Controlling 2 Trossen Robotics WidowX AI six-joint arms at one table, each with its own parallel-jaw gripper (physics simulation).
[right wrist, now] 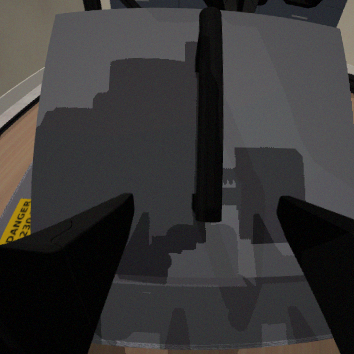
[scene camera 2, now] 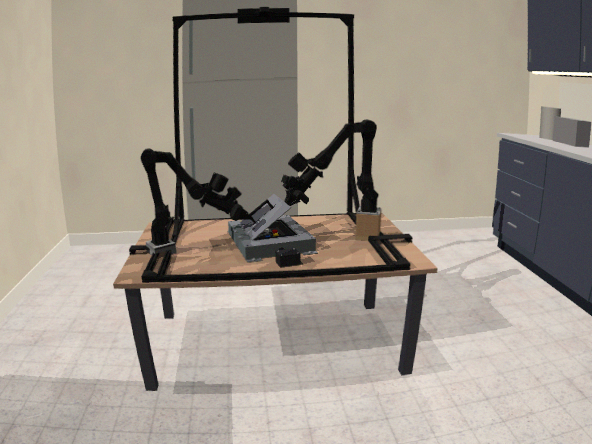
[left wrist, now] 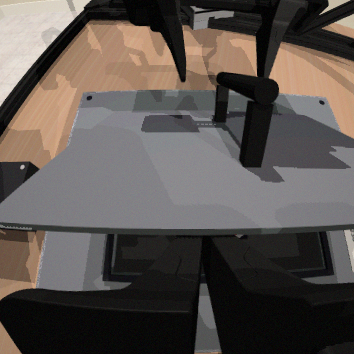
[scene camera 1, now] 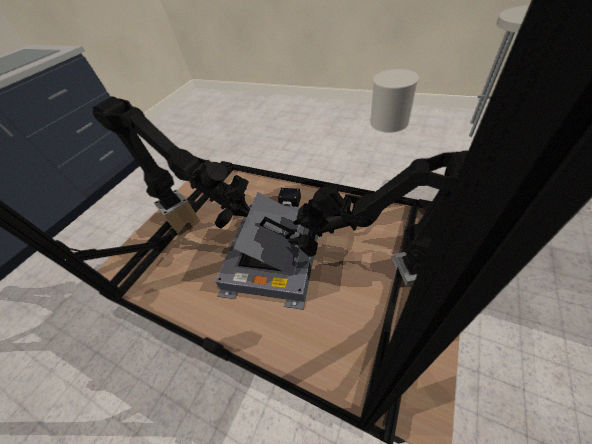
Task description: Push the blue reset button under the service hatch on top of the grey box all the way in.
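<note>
The grey box [scene camera 1: 230, 275] [scene camera 2: 280, 247] [left wrist: 65, 260] lies on the table. Its hatch [scene camera 1: 250, 240] [scene camera 2: 272, 220] [left wrist: 125, 175] [right wrist: 275, 100] stands tilted open, with a black bar handle [left wrist: 245, 86] [right wrist: 210, 125] on its outer face. Small coloured buttons [scene camera 2: 275, 233] show in the opening in scene camera 2, too small to judge how deep the blue one sits. My left gripper [scene camera 1: 248, 210] [scene camera 2: 290, 201] [left wrist: 199, 223] is shut and empty, its tips at the hatch's raised edge and partly hidden there. My right gripper [scene camera 2: 250, 218] [right wrist: 206, 203] is open, its fingers apart on either side of the handle's lower end.
A small black box [scene camera 1: 289, 196] [scene camera 2: 288, 257] stands beside the grey box. Labels [scene camera 1: 260, 280] lie along one end of the box top, and mounting tabs [scene camera 1: 294, 303] stick out below it. A black frame [scene camera 2: 280, 275] runs round the table, with uprights [scene camera 2: 176, 100] on two sides.
</note>
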